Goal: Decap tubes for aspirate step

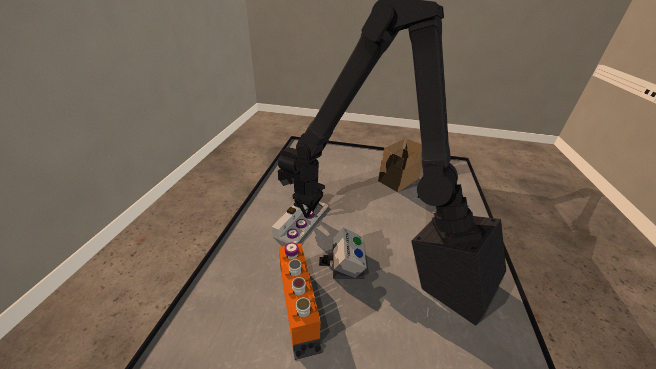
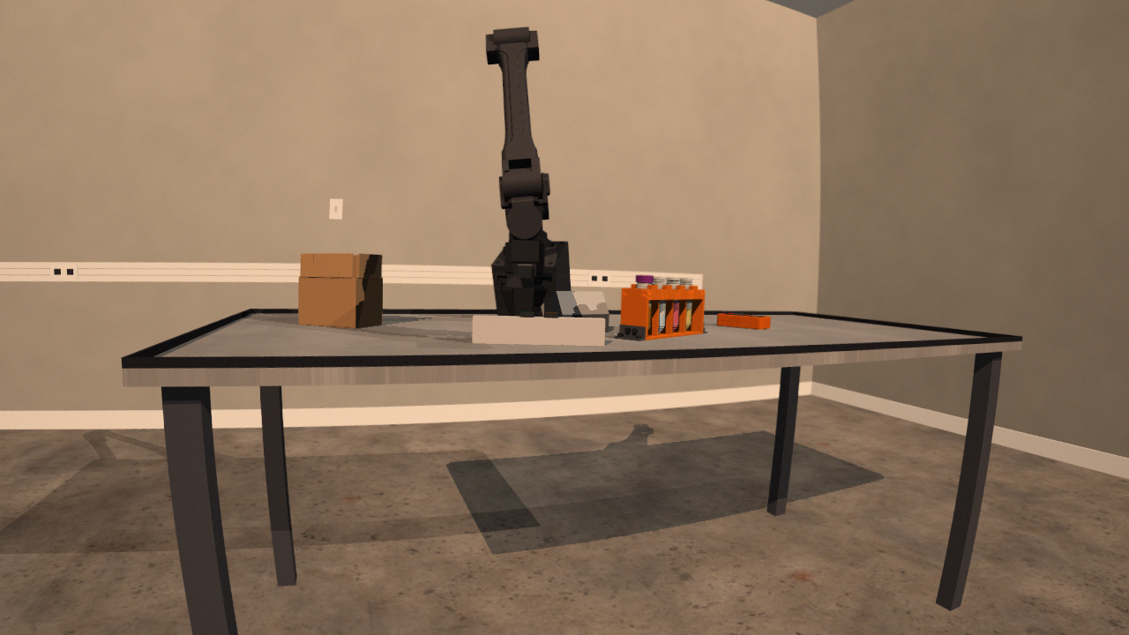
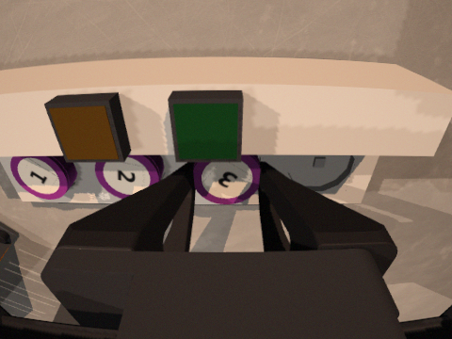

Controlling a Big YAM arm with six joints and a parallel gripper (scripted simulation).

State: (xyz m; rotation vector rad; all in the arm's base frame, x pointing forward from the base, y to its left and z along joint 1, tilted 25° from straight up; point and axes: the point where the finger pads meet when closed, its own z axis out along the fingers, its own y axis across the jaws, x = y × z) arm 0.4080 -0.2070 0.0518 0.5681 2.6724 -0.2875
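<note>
My hand is 15 cm past the green key, 16 cm to the right of it and 4 cm below it. The rest, counted from my hand: blue key 15 cm behind, 21 cm to the left, 4 cm above; then key housing 13 cm behind, 18 cm to the left, 3 cm above; then cardboard box 36 cm behind, 26 cm to the right, 4 cm above.
</note>
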